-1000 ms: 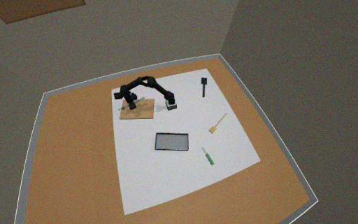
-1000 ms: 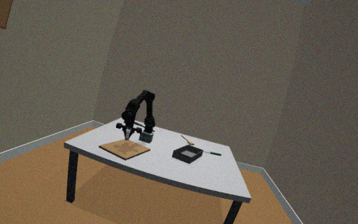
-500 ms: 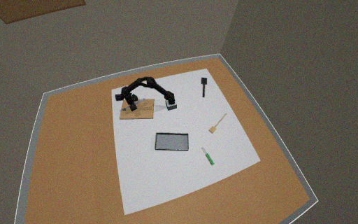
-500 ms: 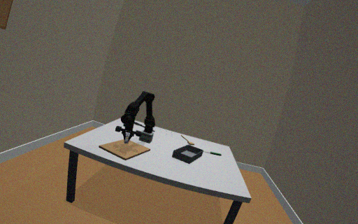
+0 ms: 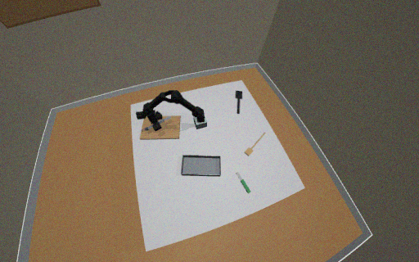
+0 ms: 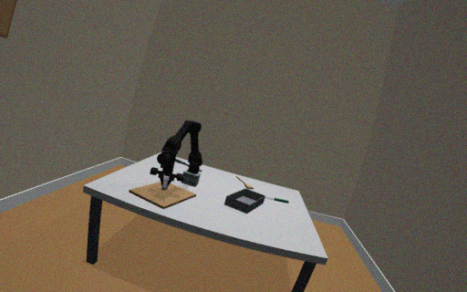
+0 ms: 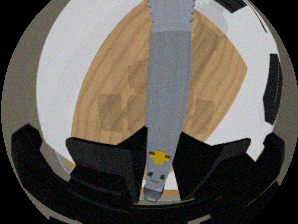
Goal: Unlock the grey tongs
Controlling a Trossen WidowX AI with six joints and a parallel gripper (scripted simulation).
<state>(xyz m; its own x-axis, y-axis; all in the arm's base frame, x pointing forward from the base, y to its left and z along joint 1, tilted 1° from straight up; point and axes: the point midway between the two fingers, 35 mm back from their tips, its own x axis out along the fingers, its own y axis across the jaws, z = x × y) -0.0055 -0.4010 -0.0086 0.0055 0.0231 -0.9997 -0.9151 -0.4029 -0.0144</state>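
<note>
My gripper tip is 40 mm above the wooden board, 20 mm to the right of it and 10 mm past it. Round my gripper tip: roasting tin 410 mm ahead, 350 mm to the left, 20 mm below; black spatula 840 mm to the left, 230 mm behind, 40 mm below; green-handled tool 650 mm to the left, 580 mm ahead, 40 mm below.
</note>
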